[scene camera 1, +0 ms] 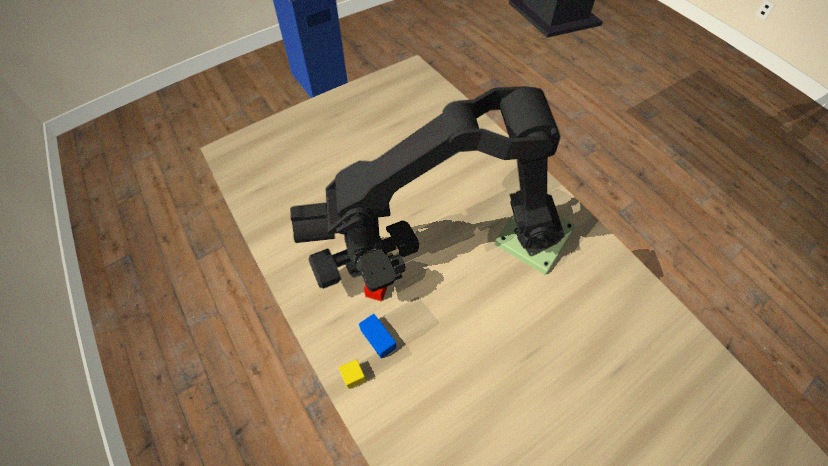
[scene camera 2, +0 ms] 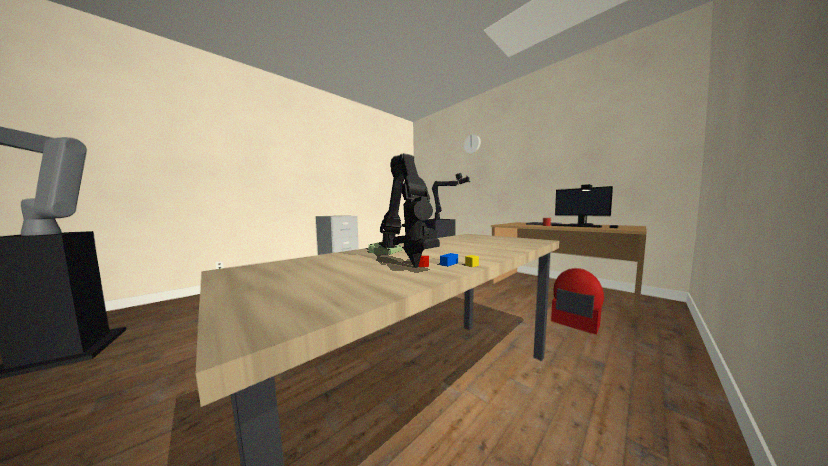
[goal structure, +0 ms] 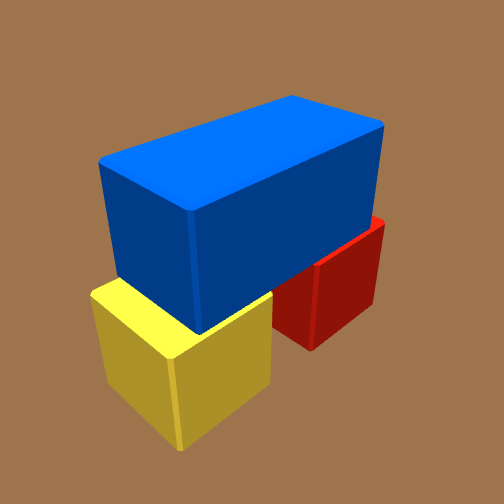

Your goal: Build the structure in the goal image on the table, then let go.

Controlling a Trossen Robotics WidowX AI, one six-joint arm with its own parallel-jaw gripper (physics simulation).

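Places are measured from the arm's base along level axes (x ahead, y left, z up), in metres.
Pixels of known places: gripper, between the fingertips: (scene camera 2: pixel 416 267); arm's base, origin of its link: (scene camera 1: pixel 535 236) (scene camera 2: pixel 387 245).
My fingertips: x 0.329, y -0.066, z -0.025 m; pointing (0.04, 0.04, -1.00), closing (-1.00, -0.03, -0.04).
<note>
For each thing: its top centre in the pictures, then the offset to it from my fingertips. Level surfaces: height alone.
- red block, centre of its top: (scene camera 1: pixel 375 283) (scene camera 2: pixel 423 256) dx -0.004, dy +0.035, dz +0.031 m
- longer blue block, centre of its top: (scene camera 1: pixel 376 332) (scene camera 2: pixel 449 254) dx +0.027, dy +0.122, dz +0.031 m
- small yellow cube, centre of its top: (scene camera 1: pixel 351 371) (scene camera 2: pixel 471 256) dx +0.090, dy +0.167, dz +0.031 m
- wooden table, height of its surface: dz -0.001 m
A red block (scene camera 1: pixel 375 294) (scene camera 2: pixel 425 261) sits on the table, partly covered by the gripper in both views. My gripper (scene camera 2: pixel 416 264) is shut and empty, pointing down low at the table, right beside the red block; I cannot tell whether they touch. Its fingertips are hidden under its body in scene camera 1. A longer blue block (scene camera 1: pixel 377 335) (scene camera 2: pixel 448 259) lies flat on the table, apart from the red one. A small yellow cube (scene camera 1: pixel 351 373) (scene camera 2: pixel 472 261) sits beyond the blue block, near the table's edge. The three blocks stand apart from each other.
The wooden table (scene camera 1: pixel 521 358) (scene camera 2: pixel 278 312) carries the blocks and the arm's green base plate (scene camera 1: pixel 543 267) (scene camera 2: pixel 376 248). The arm reaches over the table from that base. A blue cabinet (scene camera 1: pixel 315 46) stands on the floor past the table's far end in scene camera 1.
</note>
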